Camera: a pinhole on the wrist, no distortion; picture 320 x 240 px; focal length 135.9 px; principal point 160.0 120.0 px. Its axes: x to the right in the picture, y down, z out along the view. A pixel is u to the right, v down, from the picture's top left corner.
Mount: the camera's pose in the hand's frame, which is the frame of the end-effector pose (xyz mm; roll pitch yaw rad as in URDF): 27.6 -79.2 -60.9 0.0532 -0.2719 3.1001
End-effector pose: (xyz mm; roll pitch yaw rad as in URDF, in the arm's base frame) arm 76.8 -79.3 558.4 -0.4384 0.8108 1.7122
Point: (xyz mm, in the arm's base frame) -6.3 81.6 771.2
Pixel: 228 120
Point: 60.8 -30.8 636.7
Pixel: 254 78
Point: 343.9 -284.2 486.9
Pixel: behind the camera
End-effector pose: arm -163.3 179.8 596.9 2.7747 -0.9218 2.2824
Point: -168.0 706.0 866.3
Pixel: 65 18
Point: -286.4 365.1 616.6
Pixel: 130 99
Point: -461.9 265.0 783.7
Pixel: outside the picture
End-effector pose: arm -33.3 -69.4 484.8 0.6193 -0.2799 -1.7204
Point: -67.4 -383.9 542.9
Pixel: outside the picture
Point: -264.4 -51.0 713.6
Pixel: 179 121
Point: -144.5 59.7 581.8
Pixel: 274 99
